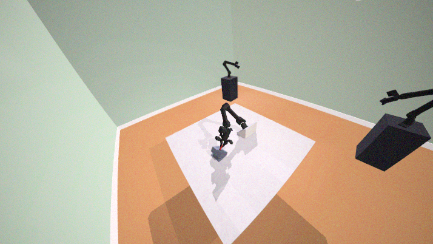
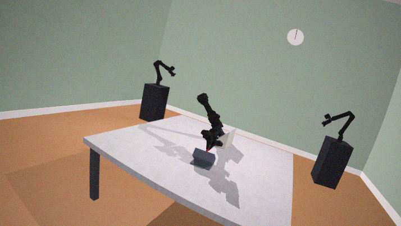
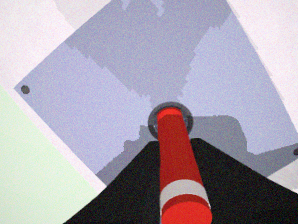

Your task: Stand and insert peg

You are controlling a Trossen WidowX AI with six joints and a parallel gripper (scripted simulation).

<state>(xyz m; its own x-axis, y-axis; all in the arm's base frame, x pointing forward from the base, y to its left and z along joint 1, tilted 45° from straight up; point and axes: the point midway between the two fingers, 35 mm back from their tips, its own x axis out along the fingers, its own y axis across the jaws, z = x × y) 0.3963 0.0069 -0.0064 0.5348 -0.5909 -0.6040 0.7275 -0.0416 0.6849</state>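
My gripper tip is 40 mm above the sloped panel and 30 mm short of it. From my gripper tip the other things lie so: red peg (10 mm behind, 10 mm above).
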